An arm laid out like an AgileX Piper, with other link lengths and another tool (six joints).
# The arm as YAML. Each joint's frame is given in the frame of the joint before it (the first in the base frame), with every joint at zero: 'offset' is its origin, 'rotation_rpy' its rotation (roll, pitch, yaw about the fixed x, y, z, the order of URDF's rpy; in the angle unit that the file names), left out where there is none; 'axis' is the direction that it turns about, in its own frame. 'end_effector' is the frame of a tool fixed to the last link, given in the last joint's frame.
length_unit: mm
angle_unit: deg
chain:
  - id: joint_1
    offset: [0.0, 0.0, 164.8]
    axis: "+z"
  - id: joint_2
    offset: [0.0, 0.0, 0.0]
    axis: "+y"
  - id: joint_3
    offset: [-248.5, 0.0, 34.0]
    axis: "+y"
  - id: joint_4
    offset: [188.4, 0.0, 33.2]
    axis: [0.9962, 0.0, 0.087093]
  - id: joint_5
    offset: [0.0, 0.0, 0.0]
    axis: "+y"
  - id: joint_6
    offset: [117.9, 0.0, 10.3]
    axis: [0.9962, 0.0, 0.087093]
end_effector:
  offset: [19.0, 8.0, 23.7]
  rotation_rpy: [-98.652, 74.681, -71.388]
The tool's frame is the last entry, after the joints.
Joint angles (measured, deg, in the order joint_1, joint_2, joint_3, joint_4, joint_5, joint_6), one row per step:
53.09 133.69 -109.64 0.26 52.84 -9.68
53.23 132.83 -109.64 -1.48 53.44 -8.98
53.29 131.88 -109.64 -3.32 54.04 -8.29
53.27 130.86 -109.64 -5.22 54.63 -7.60
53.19 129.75 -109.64 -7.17 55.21 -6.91
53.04 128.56 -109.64 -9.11 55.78 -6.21
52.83 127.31 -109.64 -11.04 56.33 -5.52
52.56 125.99 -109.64 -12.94 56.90 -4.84
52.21 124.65 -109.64 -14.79 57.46 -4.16
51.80 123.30 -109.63 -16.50 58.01 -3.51
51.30 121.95 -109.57 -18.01 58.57 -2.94
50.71 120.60 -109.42 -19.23 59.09 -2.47
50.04 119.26 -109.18 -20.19 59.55 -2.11
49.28 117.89 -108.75 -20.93 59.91 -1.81
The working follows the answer.
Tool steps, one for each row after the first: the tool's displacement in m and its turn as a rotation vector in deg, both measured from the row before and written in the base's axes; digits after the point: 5 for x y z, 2 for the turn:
0.00109 -0.00220 0.00575 -0.65 -1.31 0.02
0.00177 -0.00274 0.00651 -0.62 -1.46 -0.06
0.00238 -0.00324 0.00715 -0.58 -1.57 -0.17
0.00281 -0.00368 0.00795 -0.52 -1.69 -0.26
0.00319 -0.00413 0.00868 -0.43 -1.75 -0.39
0.00346 -0.00456 0.00925 -0.35 -1.81 -0.50
0.00361 -0.00507 0.00985 -0.29 -1.83 -0.61
0.00386 -0.00561 0.01008 -0.23 -1.82 -0.75
0.00380 -0.00599 0.01014 -0.14 -1.74 -0.86
0.00371 -0.00655 0.00984 -0.10 -1.57 -0.95
0.00344 -0.00696 0.00933 0.00 -1.33 -1.02
0.00317 -0.00727 0.00873 0.07 -1.12 -1.04
0.00288 -0.00777 0.00799 0.13 -0.92 -1.08

Tool pose at each row, in the base's axes (x y z in m, rotation vector in deg; rounded; the steps above come from the unrounded poses):
0.25729 0.36257 0.14846 114.08 -133.00 -40.68
0.25838 0.36037 0.15421 -114.36 132.96 38.56
0.26014 0.35763 0.16072 -114.34 132.70 36.24
0.26252 0.35439 0.16787 -114.12 132.41 33.83
0.26533 0.35071 0.17582 -113.72 132.06 31.37
0.26852 0.34657 0.18450 -113.07 131.70 28.95
0.27197 0.34202 0.19375 -112.23 131.31 26.56
0.27559 0.33695 0.20360 -111.20 130.94 24.22
0.27945 0.33134 0.21368 -109.96 130.62 21.97
0.28325 0.32535 0.22381 -108.56 130.37 19.91
0.28696 0.31880 0.23365 -107.06 130.25 18.09
0.29040 0.31184 0.24298 -105.49 130.26 16.61
0.29357 0.30457 0.25171 -103.92 130.36 15.43
0.29646 0.29679 0.25970 -102.33 130.58 14.50

